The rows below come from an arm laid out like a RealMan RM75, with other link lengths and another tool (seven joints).
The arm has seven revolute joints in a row. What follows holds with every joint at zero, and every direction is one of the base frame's.
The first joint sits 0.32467 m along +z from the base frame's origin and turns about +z.
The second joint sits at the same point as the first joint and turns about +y.
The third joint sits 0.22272 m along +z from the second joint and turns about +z.
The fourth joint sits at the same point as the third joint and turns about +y.
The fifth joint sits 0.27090 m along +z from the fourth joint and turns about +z.
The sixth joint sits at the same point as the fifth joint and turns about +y.
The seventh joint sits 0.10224 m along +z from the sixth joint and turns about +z.
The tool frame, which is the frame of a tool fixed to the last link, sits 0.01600 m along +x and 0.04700 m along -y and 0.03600 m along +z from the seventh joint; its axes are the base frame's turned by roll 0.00, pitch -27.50 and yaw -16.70 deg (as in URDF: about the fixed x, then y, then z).
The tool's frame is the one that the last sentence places.
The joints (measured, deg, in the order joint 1, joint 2, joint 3, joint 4, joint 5, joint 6, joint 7), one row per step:
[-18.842 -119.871 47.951 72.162 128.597 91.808 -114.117]
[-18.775 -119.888 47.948 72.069 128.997 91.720 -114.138]
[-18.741 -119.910 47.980 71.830 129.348 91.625 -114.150]
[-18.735 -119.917 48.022 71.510 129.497 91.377 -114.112]
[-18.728 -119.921 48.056 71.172 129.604 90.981 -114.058]
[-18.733 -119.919 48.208 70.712 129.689 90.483 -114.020]
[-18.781 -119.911 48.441 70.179 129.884 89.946 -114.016]
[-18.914 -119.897 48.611 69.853 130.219 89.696 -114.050]
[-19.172 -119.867 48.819 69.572 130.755 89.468 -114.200]
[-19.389 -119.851 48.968 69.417 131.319 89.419 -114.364]
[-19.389 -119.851 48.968 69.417 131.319 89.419 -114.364]
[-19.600 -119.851 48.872 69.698 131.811 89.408 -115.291]
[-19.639 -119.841 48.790 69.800 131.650 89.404 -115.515]
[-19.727 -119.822 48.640 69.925 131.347 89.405 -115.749]
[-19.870 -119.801 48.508 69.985 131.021 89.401 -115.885]
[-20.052 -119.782 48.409 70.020 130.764 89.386 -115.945]
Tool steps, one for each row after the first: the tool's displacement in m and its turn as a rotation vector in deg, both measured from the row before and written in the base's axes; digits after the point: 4 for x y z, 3 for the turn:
[-0.0018 -0.0006 -0.0004 -0.102 0.297 0.317]
[-0.0019 -0.0006 -0.0012 -0.194 0.191 0.332]
[-0.0016 -0.0001 -0.0012 -0.035 0.062 0.239]
[-0.0017 0.0002 -0.0010 0.114 0.073 0.238]
[-0.0018 0.0003 -0.0017 0.053 0.060 0.262]
[-0.0018 0.0005 -0.0023 -0.054 0.149 0.302]
[-0.0008 0.0005 -0.0016 -0.200 0.256 0.172]
[-0.0002 0.0011 -0.0015 -0.284 0.431 0.174]
[-0.0001 0.0006 -0.0011 -0.343 0.426 0.169]
[0.0000 0.0000 0.0000 0.000 0.000 0.000]
[0.0004 0.0007 0.0015 0.148 0.201 0.690]
[0.0006 0.0004 0.0008 0.203 -0.186 0.084]
[0.0011 0.0007 0.0013 0.317 -0.315 0.010]
[0.0014 0.0010 0.0010 0.270 -0.323 -0.111]
[0.0016 0.0011 0.0007 0.210 -0.235 -0.194]

